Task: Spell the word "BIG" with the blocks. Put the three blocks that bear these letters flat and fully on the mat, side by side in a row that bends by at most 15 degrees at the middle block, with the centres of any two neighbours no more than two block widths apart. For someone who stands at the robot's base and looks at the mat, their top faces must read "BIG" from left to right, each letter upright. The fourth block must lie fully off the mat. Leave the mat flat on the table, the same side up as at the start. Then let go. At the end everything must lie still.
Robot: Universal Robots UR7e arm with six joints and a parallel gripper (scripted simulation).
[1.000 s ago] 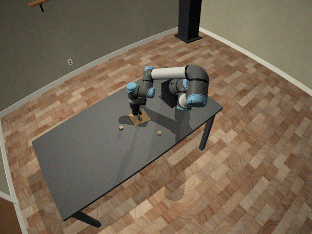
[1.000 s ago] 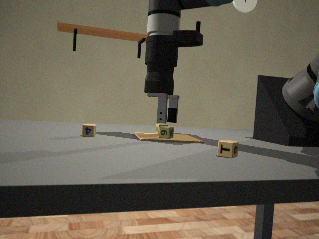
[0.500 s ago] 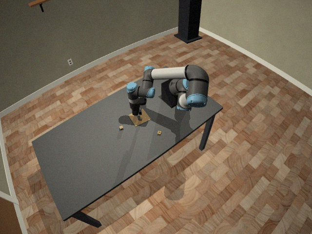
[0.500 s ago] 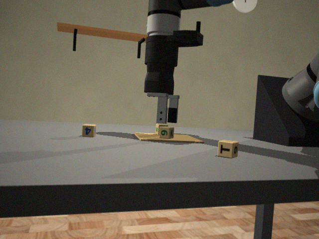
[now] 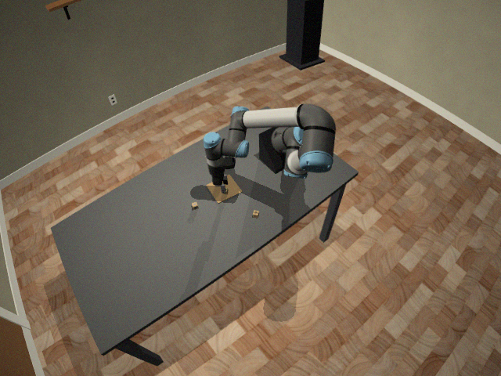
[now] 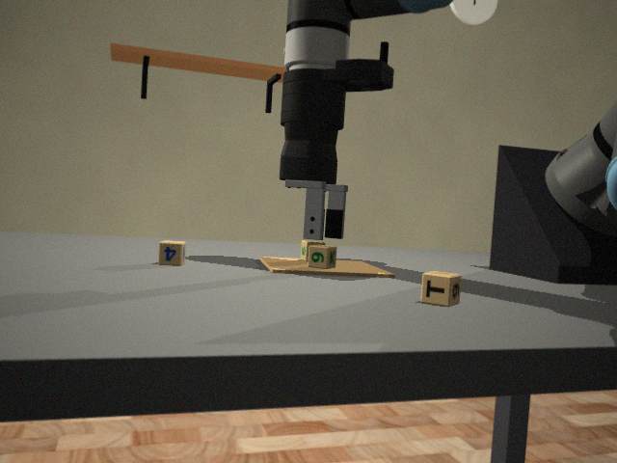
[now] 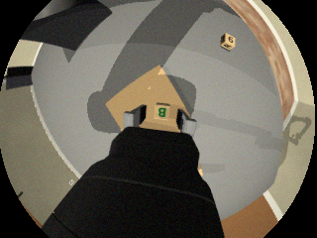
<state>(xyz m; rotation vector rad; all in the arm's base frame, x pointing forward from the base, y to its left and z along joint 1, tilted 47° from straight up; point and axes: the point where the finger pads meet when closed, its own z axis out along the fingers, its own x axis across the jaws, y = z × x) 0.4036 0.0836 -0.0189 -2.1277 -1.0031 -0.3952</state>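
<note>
Now: hand 50 mm above the tan mat, 30 mm to the left of it and 10 mm past it. From my hand the other things lie so: T block (210 mm to the left, 50 mm behind, 40 mm below).
</note>
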